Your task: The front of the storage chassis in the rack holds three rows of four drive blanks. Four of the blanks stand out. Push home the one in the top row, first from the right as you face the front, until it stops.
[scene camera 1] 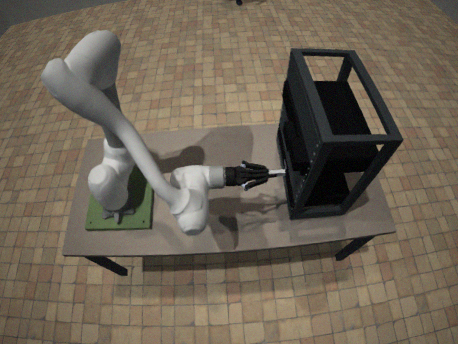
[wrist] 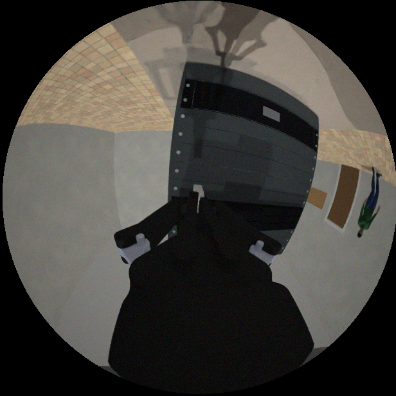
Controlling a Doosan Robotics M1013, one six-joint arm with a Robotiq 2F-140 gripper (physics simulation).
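Seen in the pictures: gripper, fingertip midpoint: [scene camera 1: 284, 172]; arm's base, origin of the base link: [scene camera 1: 118, 201].
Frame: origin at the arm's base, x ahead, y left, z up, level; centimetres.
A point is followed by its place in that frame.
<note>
The dark storage chassis [scene camera 1: 340, 107] @[y -1.8, x 109.2, z 44.4 cm] [wrist: 280, 216] sits in the rack [scene camera 1: 362, 139] @[y -29.5, x 98.2, z 59.8 cm] [wrist: 181, 125]. In the wrist view part of its black front shows behind the fingers; single drive blanks, and how far each stands out, cannot be made out. My gripper [scene camera 1: 268, 173] [wrist: 196, 191] is shut, with no blank between its fingers. A narrow pale tip [scene camera 1: 277, 172] [wrist: 198, 190] sticks out ahead of the fingertips. In the scene view it reaches the rack's front edge; in the wrist view it overlaps the rack front near the left post. Contact cannot be told.
The rack stands on the table [scene camera 1: 200, 245] @[y -30.6, x 39.5, z -3.0 cm], right of the arm's green base plate [scene camera 1: 120, 222] @[y -12.2, x 0.9, z 0.0 cm] in the scene view. A black panel with a grey label [wrist: 271, 113] crosses the rack front nearer the table. The rack's side posts with pale holes flank the fronts.
</note>
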